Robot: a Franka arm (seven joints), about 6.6 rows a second.
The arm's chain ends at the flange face. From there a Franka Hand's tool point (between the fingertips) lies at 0.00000 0.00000 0.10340 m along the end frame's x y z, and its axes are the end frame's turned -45 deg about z.
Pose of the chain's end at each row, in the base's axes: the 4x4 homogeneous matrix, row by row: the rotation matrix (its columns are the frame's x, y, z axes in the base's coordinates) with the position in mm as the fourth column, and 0 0 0 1 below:
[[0.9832 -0.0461 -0.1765 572.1], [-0.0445 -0.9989 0.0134 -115.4], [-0.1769 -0.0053 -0.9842 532.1], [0 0 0 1]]
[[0.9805 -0.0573 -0.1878 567.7], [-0.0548 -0.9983 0.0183 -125.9], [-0.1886 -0.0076 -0.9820 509.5], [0 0 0 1]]
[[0.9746 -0.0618 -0.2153 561.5], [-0.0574 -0.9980 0.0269 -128.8], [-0.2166 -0.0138 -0.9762 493.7], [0 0 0 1]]
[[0.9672 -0.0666 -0.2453 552.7], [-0.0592 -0.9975 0.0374 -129.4], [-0.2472 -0.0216 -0.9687 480.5], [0 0 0 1]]
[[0.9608 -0.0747 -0.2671 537.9], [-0.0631 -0.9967 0.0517 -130.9], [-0.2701 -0.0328 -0.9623 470.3], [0 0 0 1]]
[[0.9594 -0.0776 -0.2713 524.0], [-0.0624 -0.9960 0.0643 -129.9], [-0.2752 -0.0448 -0.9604 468.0], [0 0 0 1]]
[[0.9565 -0.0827 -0.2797 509.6], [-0.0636 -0.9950 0.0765 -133.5], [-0.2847 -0.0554 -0.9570 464.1], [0 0 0 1]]
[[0.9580 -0.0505 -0.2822 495.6], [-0.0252 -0.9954 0.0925 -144.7], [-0.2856 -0.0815 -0.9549 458.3], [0 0 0 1]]
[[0.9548 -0.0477 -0.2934 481.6], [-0.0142 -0.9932 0.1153 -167.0], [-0.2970 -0.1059 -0.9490 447.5], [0 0 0 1]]
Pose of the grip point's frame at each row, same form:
[[0.7278 0.6626 -0.1765 553.8], [0.6749 -0.7378 0.0134 -114.0], [-0.1213 -0.1288 -0.9842 430.3], [0 0 0 1]]
[[0.7338 0.6528 -0.1878 548.3], [0.6672 -0.7447 0.0183 -124.0], [-0.1280 -0.1387 -0.9820 408.0], [0 0 0 1]]
[[0.7328 0.6454 -0.2153 539.2], [0.6651 -0.7463 0.0269 -126.0], [-0.1434 -0.1629 -0.9762 392.8], [0 0 0 1]]
[[0.7310 0.6368 -0.2453 527.3], [0.6635 -0.7472 0.0374 -125.5], [-0.1595 -0.1901 -0.9687 380.3], [0 0 0 1]]
[[0.7322 0.6266 -0.2671 510.3], [0.6602 -0.7494 0.0517 -125.6], [-0.1678 -0.2142 -0.9623 370.8], [0 0 0 1]]
[[0.7333 0.6235 -0.2713 495.9], [0.6602 -0.7484 0.0643 -123.3], [-0.1629 -0.2263 -0.9604 368.7], [0 0 0 1]]
[[0.7348 0.6179 -0.2797 480.7], [0.6586 -0.7485 0.0765 -125.6], [-0.1621 -0.2405 -0.9570 365.1], [0 0 0 1]]
[[0.7131 0.6417 -0.2822 466.4], [0.6860 -0.7217 0.0925 -135.1], [-0.1443 -0.2596 -0.9549 359.6], [0 0 0 1]]
[[0.7089 0.6414 -0.2934 451.3], [0.6923 -0.7123 0.1153 -155.1], [-0.1351 -0.2849 -0.9490 349.4], [0 0 0 1]]

